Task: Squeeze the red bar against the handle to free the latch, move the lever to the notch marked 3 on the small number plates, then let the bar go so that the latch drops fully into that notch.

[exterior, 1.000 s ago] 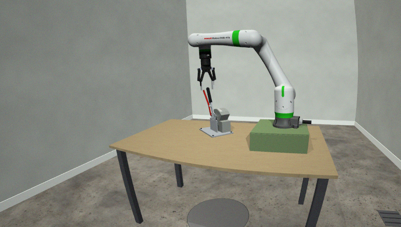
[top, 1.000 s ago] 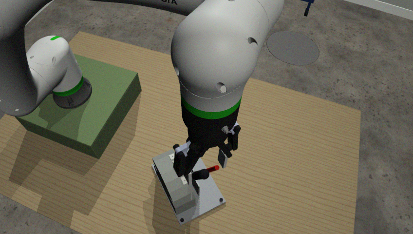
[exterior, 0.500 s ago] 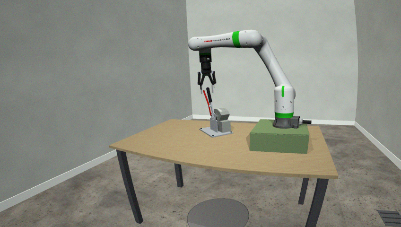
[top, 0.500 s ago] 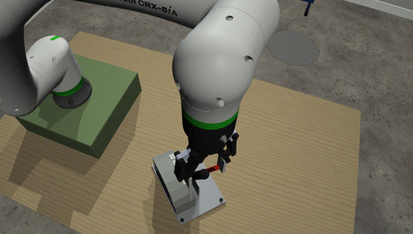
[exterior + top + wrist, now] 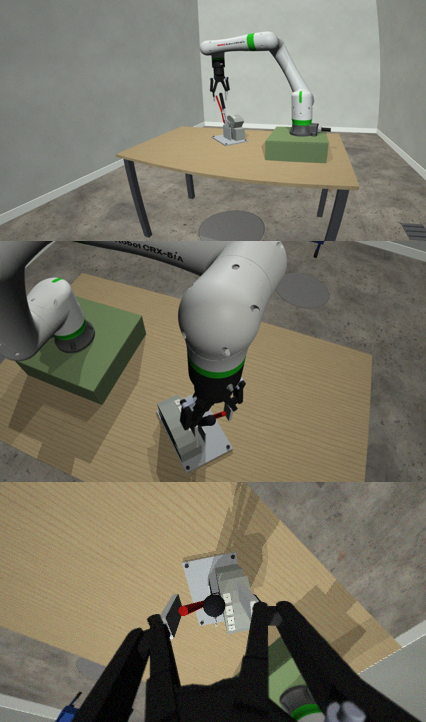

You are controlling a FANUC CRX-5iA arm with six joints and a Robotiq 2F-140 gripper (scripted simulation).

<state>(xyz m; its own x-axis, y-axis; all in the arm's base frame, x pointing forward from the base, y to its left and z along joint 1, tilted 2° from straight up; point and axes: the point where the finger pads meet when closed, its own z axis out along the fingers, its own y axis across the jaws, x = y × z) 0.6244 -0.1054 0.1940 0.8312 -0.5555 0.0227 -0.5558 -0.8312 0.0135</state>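
The red bar lies 30 mm behind my hand, 40 mm to the left of it and 110 mm below it.
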